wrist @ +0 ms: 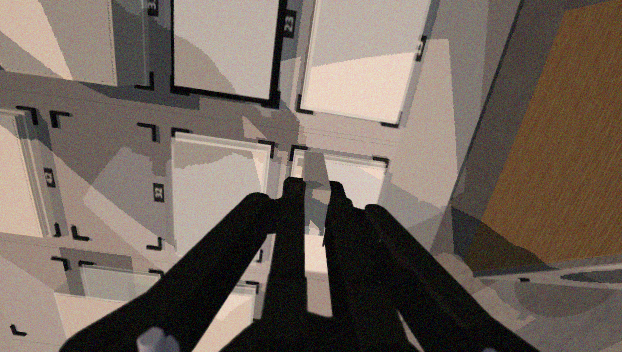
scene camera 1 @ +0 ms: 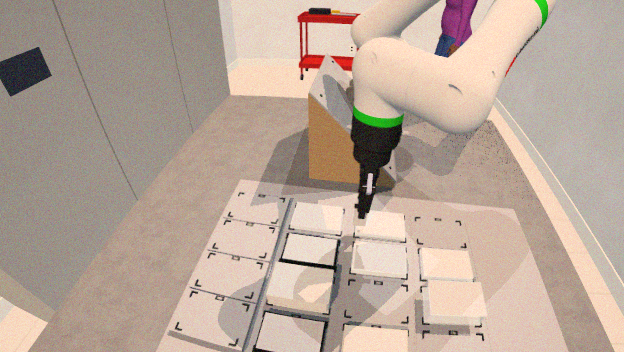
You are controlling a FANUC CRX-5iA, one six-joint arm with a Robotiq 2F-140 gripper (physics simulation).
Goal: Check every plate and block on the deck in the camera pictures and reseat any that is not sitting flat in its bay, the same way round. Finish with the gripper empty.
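Frame: origin at the arm's base, x down, y back, z left, level; metres.
Where they show: gripper, fingertip midpoint: (wrist: 311, 169) (scene camera 1: 359, 223).
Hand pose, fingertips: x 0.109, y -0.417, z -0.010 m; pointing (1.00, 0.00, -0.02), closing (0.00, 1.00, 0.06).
Observation:
Things, the pixels of their top centre, and the offset from my fingertips. Level surfaces: height alone.
- back middle plate, top centre: (wrist: 329, 222) (scene camera 1: 381, 222) dz +0.060, dx +0.019, dy +0.022 m
- back left plate, top centre: (wrist: 368, 35) (scene camera 1: 317, 215) dz -0.104, dx +0.019, dy +0.036 m
- thick block, top centre: (scene camera 1: 300, 282) dz -0.122, dx -0.009, dy -0.178 m
- right-hand block, top centre: (wrist: 104, 341) (scene camera 1: 457, 297) dz +0.205, dx -0.009, dy -0.205 m
- deck, surface height: dx +0.033 m
- right-column plate, top centre: (wrist: 213, 330) (scene camera 1: 447, 262) dz +0.214, dx +0.019, dy -0.098 m
- front dark-rimmed plate, top centre: (scene camera 1: 290, 335) dz -0.130, dx +0.019, dy -0.284 m
- front middle plate, top centre: (scene camera 1: 375, 347) dz +0.033, dx +0.019, dy -0.298 m
My gripper (scene camera 1: 362, 216) (wrist: 311, 169) is shut with nothing between its fingers, low over the back middle plate (scene camera 1: 384, 226) (wrist: 359, 182). That plate lies within its corner marks; the fingers partly hide it in the wrist view. The pale plate beside it (scene camera 1: 380, 259) (wrist: 215, 175) looks flat. The back left plate (scene camera 1: 317, 218) (wrist: 360, 85) and the dark-rimmed plate (scene camera 1: 310, 249) (wrist: 225, 50) look flat. A thick block (scene camera 1: 302, 282) (wrist: 60, 40) casts a wide shadow. A right-hand block (scene camera 1: 454, 300) (wrist: 115, 284) looks raised and overhangs its marks; its exact tilt is unclear.
The deck (scene camera 1: 505, 250) also holds a right-column plate (scene camera 1: 446, 263), a front dark-rimmed plate (scene camera 1: 290, 332) and a front middle plate (scene camera 1: 375, 341). A wooden wedge (scene camera 1: 327, 145) (wrist: 560, 140) stands close behind the gripper. A red cart (scene camera 1: 327, 19) and a person (scene camera 1: 457, 20) are farther back.

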